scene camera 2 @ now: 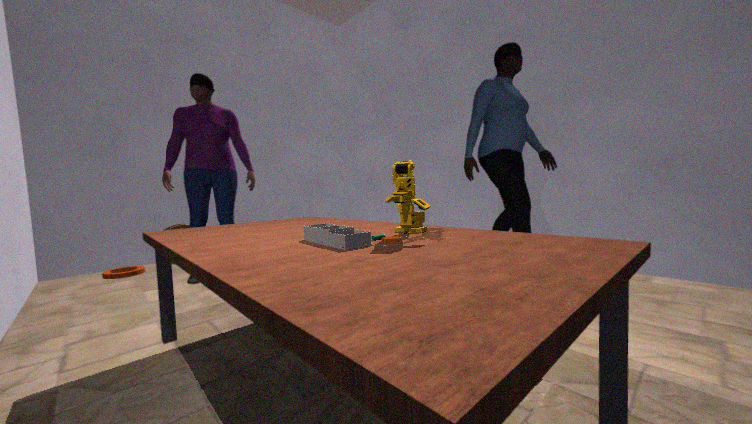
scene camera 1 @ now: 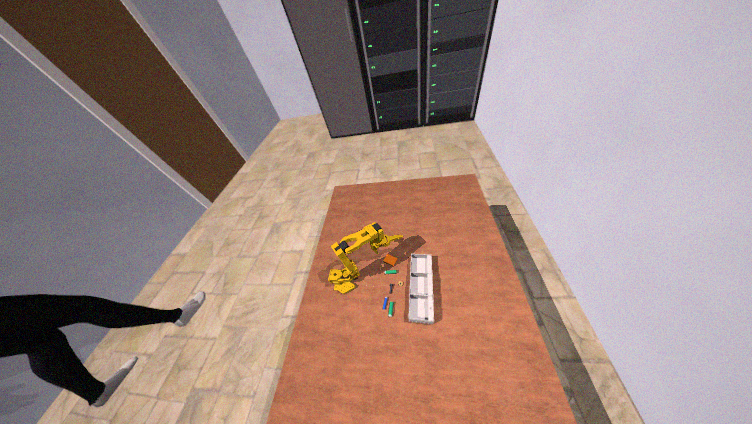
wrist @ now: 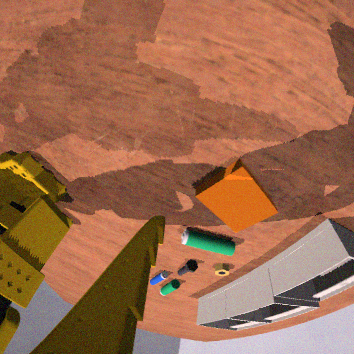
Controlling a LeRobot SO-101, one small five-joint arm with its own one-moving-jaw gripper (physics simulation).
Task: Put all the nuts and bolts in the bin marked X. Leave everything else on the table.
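Seen in the pictures: end effector, tool point: (scene camera 2: pixel 404 221) (scene camera 1: pixel 378 252) (wrist: pixel 163 226); arm's base, origin of the base link: (scene camera 2: pixel 407 232) (scene camera 1: pixel 350 280) (wrist: pixel 51 198).
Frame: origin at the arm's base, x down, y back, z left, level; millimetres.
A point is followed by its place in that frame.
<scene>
A black bolt (scene camera 1: pixel 391 288) {y -178, x -9, z -35 mm} (wrist: pixel 188 267) {y -174, x -11, z -16 mm} lies on the table between the arm's base and the bins. A small brass-coloured nut (scene camera 1: pixel 399 282) {y -210, x -8, z -10 mm} (wrist: pixel 217 270) {y -207, x -8, z -11 mm} lies flat beside it, on the side of the bins. The pale grey three-compartment bin row (scene camera 1: pixel 410 285) {y -254, x -17, z -26 mm} (scene camera 2: pixel 323 238) {y -336, x -19, z -23 mm} (wrist: pixel 245 295) {y -253, x -27, z -24 mm} stands past them. No X mark can be made out, and the contents of the compartments are too small or hidden to tell. My gripper (scene camera 1: pixel 388 243) (scene camera 2: pixel 408 202) is open and empty, raised above the table beyond the orange block. In the wrist view one notched jaw (wrist: pixel 115 295) shows.
An orange block (scene camera 1: pixel 390 259) {y -172, x -10, z 91 mm} (scene camera 2: pixel 392 240) {y -183, x -5, z 106 mm} (wrist: pixel 237 202) {y -169, x -10, z 93 mm} lies nearest the gripper. A green cylinder (scene camera 1: pixel 390 272) {y -173, x -12, z 31 mm} (scene camera 2: pixel 378 237) {y -180, x -7, z 42 mm} (wrist: pixel 208 242) {y -171, x -11, z 41 mm} lies beside it. A blue cylinder (scene camera 1: pixel 385 302) {y -155, x -9, z -88 mm} (wrist: pixel 158 278) {y -153, x -9, z -80 mm} and another green cylinder (scene camera 1: pixel 390 309) {y -176, x -13, z -114 mm} (wrist: pixel 170 287) {y -175, x -13, z -92 mm} lie beyond the bolt. People stand behind the table.
</scene>
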